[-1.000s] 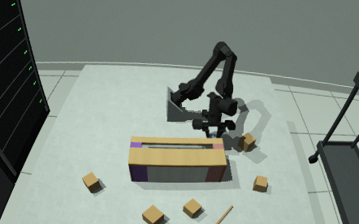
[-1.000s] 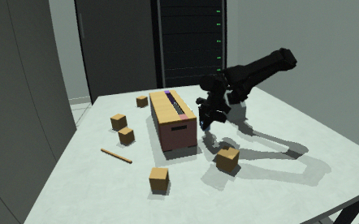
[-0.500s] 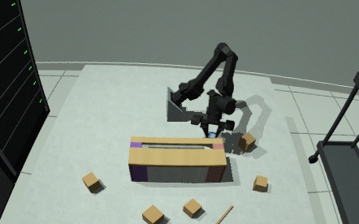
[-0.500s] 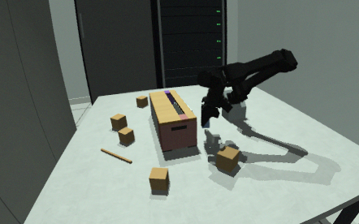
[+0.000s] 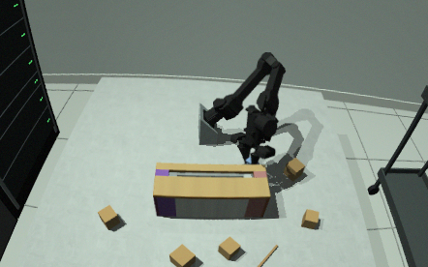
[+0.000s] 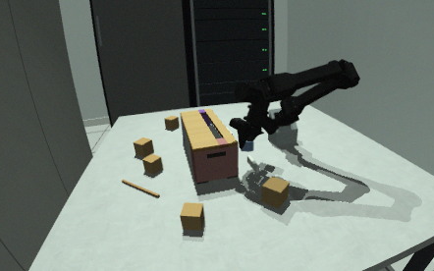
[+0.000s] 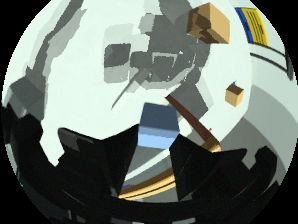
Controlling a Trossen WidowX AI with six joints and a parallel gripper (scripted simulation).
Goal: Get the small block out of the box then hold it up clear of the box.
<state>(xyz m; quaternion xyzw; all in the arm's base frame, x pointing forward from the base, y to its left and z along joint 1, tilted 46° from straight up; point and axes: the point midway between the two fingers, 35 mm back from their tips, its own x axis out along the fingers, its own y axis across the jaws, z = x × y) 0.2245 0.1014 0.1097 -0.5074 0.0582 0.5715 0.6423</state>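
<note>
Now: gripper tip 10 mm to the right of the blue block, 10 mm below it and 10 mm past it. Round my gripper tip: box: 150 mm to the right, 70 mm ahead, 20 mm below; thin wooden stick: 370 mm ahead, 80 mm below, 20 mm to the left.
</note>
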